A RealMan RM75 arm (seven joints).
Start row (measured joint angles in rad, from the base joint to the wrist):
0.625 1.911 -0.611 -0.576 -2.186 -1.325 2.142
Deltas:
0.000 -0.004 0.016 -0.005 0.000 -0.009 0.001
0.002 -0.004 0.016 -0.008 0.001 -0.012 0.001
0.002 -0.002 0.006 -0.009 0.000 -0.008 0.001
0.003 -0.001 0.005 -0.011 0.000 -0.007 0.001
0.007 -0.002 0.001 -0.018 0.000 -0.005 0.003
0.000 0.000 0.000 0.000 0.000 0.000 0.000
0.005 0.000 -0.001 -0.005 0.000 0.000 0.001
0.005 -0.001 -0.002 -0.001 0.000 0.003 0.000
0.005 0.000 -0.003 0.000 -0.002 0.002 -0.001
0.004 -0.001 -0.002 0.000 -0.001 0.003 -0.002
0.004 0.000 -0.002 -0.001 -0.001 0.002 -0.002
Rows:
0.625 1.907 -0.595 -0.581 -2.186 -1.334 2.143
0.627 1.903 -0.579 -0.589 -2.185 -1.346 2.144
0.629 1.901 -0.573 -0.598 -2.185 -1.354 2.145
0.632 1.900 -0.568 -0.609 -2.185 -1.361 2.146
0.639 1.898 -0.567 -0.627 -2.185 -1.366 2.149
0.639 1.898 -0.567 -0.627 -2.185 -1.366 2.149
0.644 1.898 -0.568 -0.632 -2.185 -1.366 2.150
0.649 1.897 -0.570 -0.633 -2.185 -1.363 2.150
0.654 1.897 -0.573 -0.633 -2.187 -1.361 2.149
0.658 1.896 -0.575 -0.633 -2.188 -1.358 2.147
0.662 1.896 -0.577 -0.634 -2.189 -1.356 2.145

